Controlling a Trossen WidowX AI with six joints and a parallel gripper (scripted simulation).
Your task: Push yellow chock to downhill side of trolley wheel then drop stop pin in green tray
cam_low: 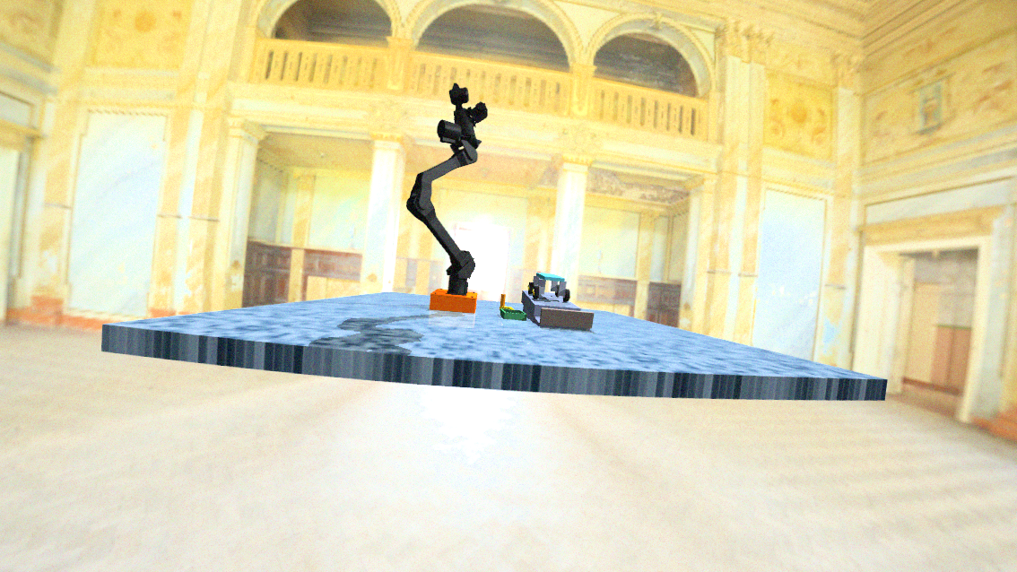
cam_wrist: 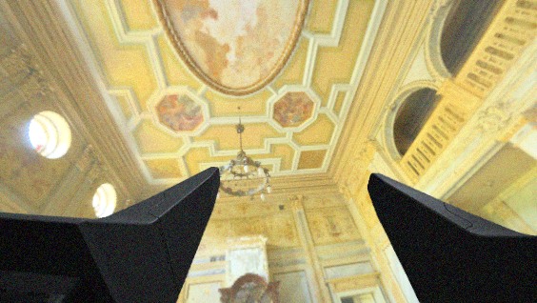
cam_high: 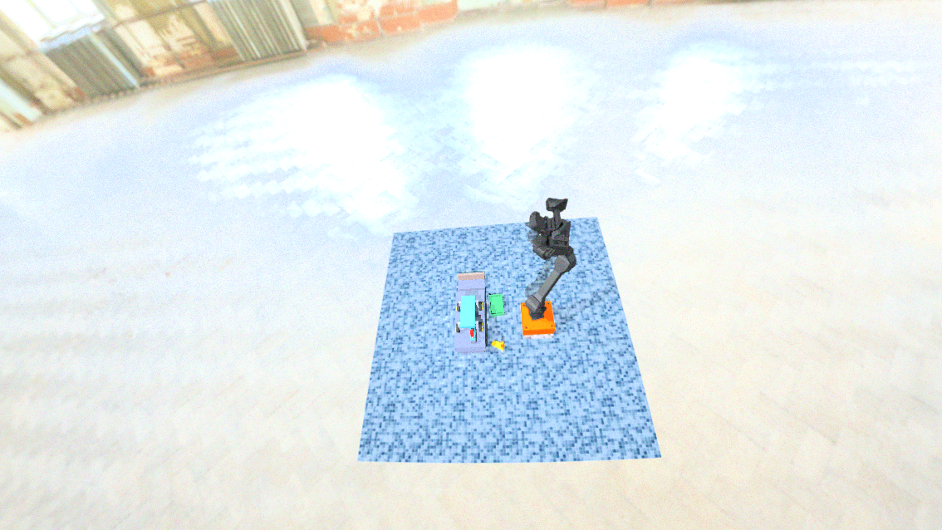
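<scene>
Now: gripper tip 760 mm above the yellow chock, 290 mm short of it and 110 mm to the right of it. Also, from my gripper tip: green tray: 780 mm below, 250 mm ahead, 110 mm to the right; red-headed stop pin: 650 mm below, 410 mm ahead, 80 mm to the left; trolley: 670 mm below, 400 mm ahead, 40 mm to the right.
</scene>
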